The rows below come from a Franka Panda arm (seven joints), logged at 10 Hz.
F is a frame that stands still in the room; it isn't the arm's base.
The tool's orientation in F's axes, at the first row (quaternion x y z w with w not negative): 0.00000, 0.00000, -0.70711, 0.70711
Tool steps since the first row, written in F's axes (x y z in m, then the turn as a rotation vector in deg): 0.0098, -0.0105, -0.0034, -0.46, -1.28, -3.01; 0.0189, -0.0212, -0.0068, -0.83, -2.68, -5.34; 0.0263, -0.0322, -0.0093, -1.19, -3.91, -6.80; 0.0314, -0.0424, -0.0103, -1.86, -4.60, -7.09; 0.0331, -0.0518, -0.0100, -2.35, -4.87, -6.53; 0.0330, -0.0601, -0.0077, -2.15, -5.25, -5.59; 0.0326, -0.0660, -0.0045, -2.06, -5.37, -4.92; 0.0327, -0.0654, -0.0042, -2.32, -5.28, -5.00; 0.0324, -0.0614, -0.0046, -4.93, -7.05, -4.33; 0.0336, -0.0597, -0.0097, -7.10, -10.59, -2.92; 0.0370, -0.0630, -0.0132, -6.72, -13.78, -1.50; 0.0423, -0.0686, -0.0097, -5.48, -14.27, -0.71
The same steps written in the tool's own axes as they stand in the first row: 0.0105, 0.0098, -0.0034, 1.28, -0.46, -3.01; 0.0212, 0.0189, -0.0068, 2.68, -0.83, -5.34; 0.0322, 0.0263, -0.0093, 3.91, -1.19, -6.80; 0.0424, 0.0314, -0.0103, 4.60, -1.86, -7.09; 0.0518, 0.0331, -0.0100, 4.87, -2.35, -6.53; 0.0601, 0.0330, -0.0077, 5.25, -2.15, -5.59; 0.0660, 0.0326, -0.0045, 5.37, -2.06, -4.92; 0.0654, 0.0327, -0.0042, 5.28, -2.32, -5.00; 0.0614, 0.0324, -0.0046, 7.05, -4.93, -4.33; 0.0597, 0.0336, -0.0097, 10.59, -7.10, -2.92; 0.0630, 0.0370, -0.0132, 13.78, -6.72, -1.50; 0.0686, 0.0423, -0.0097, 14.27, -5.48, -0.71
